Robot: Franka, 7 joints.
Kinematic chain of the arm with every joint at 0, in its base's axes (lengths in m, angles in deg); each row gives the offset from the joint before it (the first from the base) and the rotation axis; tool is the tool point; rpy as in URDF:
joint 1: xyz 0 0 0.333 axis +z
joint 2: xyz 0 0 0 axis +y
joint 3: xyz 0 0 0.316 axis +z
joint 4: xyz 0.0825 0 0 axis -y
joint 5: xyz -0.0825 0 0.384 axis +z
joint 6: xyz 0 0 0 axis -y
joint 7: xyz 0.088 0 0 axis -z
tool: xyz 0 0 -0.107 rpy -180 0 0
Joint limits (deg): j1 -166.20..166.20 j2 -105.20..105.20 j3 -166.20..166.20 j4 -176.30..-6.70 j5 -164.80..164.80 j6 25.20..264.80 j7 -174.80..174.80
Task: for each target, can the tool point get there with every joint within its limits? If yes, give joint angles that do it. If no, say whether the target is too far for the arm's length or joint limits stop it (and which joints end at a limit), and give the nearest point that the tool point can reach.
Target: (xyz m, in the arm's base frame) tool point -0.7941 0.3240 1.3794
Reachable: no: too far | nearest point -0.5035 0.2054 0.9965 | short by 0.495 m
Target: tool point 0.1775 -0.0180 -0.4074
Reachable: no: joint limits stop it (at a limit: joint 2) | nearest point 0.1875 -0.0190 -0.3522 | short by 0.056 m
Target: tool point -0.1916 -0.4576 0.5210
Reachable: yes | joints 122.41 19.83 136.08 -138.80 34.76 194.50 68.91
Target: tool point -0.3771 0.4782 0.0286
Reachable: yes | joints 137.68 77.72 -26.19 -56.99 45.55 57.20 81.55
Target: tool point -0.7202 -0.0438 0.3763
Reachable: yes | joints -27.64 -78.59 -119.35 -44.36 -123.66 219.74 84.40
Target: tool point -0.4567 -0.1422 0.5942
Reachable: yes | joints 104.96 60.46 105.70 -130.27 -64.40 192.73 32.81
